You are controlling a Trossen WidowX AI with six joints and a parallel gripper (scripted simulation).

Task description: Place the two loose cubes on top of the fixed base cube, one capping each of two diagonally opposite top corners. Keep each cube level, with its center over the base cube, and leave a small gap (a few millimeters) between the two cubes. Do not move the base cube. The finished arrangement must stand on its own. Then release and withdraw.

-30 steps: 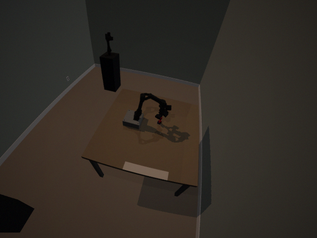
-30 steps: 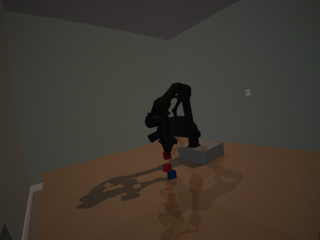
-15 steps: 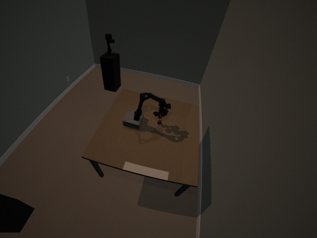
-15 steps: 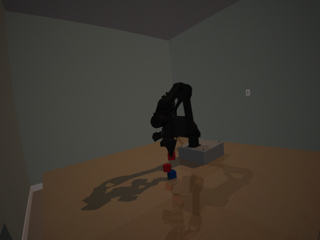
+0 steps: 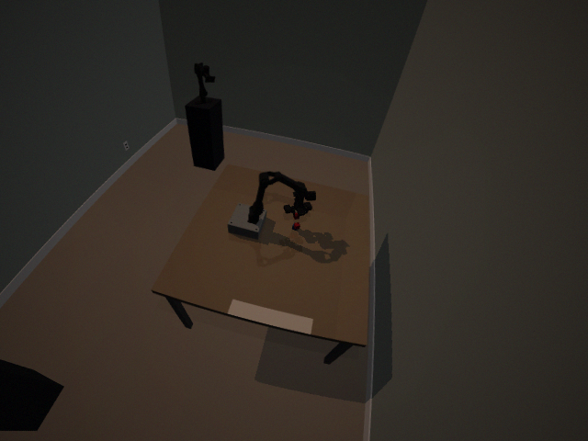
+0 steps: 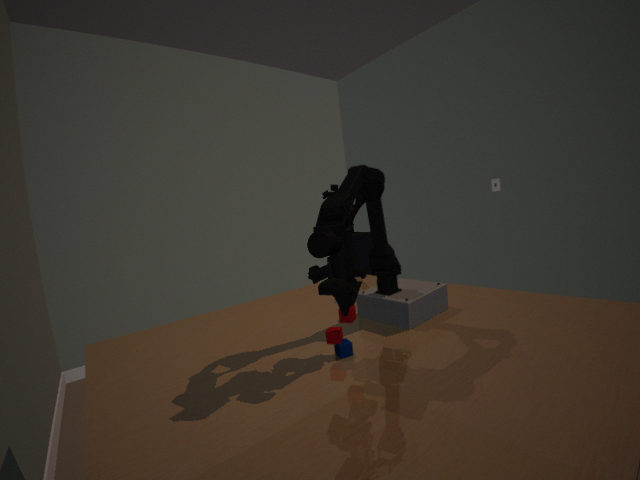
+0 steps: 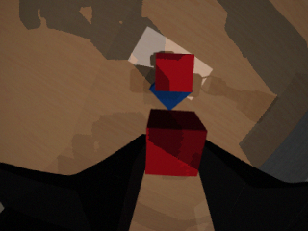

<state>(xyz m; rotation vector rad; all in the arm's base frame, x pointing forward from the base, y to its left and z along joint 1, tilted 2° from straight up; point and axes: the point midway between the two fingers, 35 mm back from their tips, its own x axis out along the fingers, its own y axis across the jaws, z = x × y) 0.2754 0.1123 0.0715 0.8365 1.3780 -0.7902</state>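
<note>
The blue cube lies 10 mm ahead of my gripper tip, 20 mm to the right of it and 90 mm below it.
</note>
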